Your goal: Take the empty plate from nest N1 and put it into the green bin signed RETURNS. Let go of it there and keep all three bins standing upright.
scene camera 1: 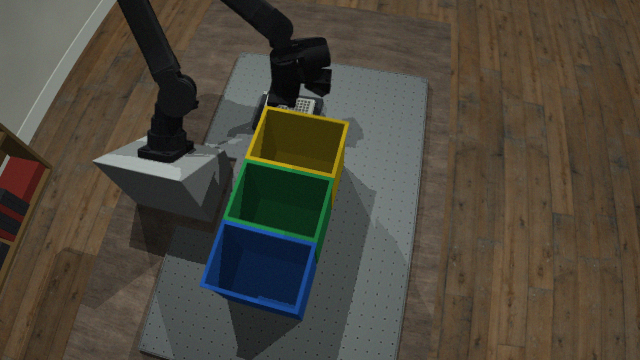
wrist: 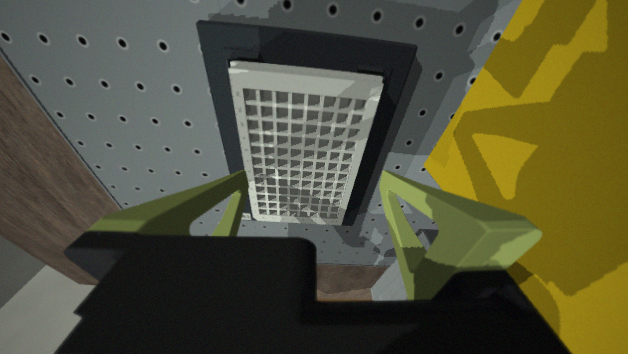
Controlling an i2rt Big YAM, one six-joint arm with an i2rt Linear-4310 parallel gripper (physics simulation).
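Places are measured from the arm's base along level axes (x ahead, y left, z up), in centimetres.
Where they show: gripper, fingertip midpoint: [wrist: 314, 177]; arm's base, link origin: [scene camera 1: 166, 152].
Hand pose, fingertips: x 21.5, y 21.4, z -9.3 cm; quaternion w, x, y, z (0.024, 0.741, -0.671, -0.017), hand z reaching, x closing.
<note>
Things, the pixels of their top centre, and the offset from my fingertips. "spot": a spot on its surface instead. Level surfaces: height alone.
- white gridded plate, top centre: [wrist: 301, 170] [scene camera 1: 287, 109] dx +0.1, dy +0.9, dz -0.7 cm
- dark nest, surface spot: [wrist: 215, 65] [scene camera 1: 315, 99] spot: dx +6.1, dy +6.3, dz -2.1 cm
- green bin, top centre: [scene camera 1: 278, 198] dx +7.2, dy -29.3, dz +14.7 cm
- yellow bin, top centre: [scene camera 1: 297, 139] dx +7.9, dy -16.3, dz +14.7 cm
- blue bin, surface spot: [scene camera 1: 308, 295] spot: dx +15.1, dy -43.5, dz -0.7 cm
- grey perforated board, surface height: dz -3.3 cm
A white gridded plate [scene camera 1: 305, 106] [wrist: 305, 145] lies in a dark nest [scene camera 1: 319, 106] [wrist: 215, 65] on the perforated board, beyond the yellow bin in the scene view. I cannot read the nest's label. My gripper [wrist: 314, 177] is open and empty; its green fingertips show on either side of the plate's near part in the wrist view. In the scene view the fingers are hidden behind the arm and bin. The green bin [scene camera 1: 322, 210] stands upright between the yellow bin [scene camera 1: 338, 175] [wrist: 575, 165] and the blue bin [scene camera 1: 309, 295], both upright. No sign on the green bin can be read.
The three bins stand in a row, close together, on the grey perforated board [scene camera 1: 385, 200] [wrist: 135, 105]. The yellow bin's wall is close to the right finger in the wrist view. A grey arm base [scene camera 1: 150, 185] stands left of the bins. A shelf unit is at the far left.
</note>
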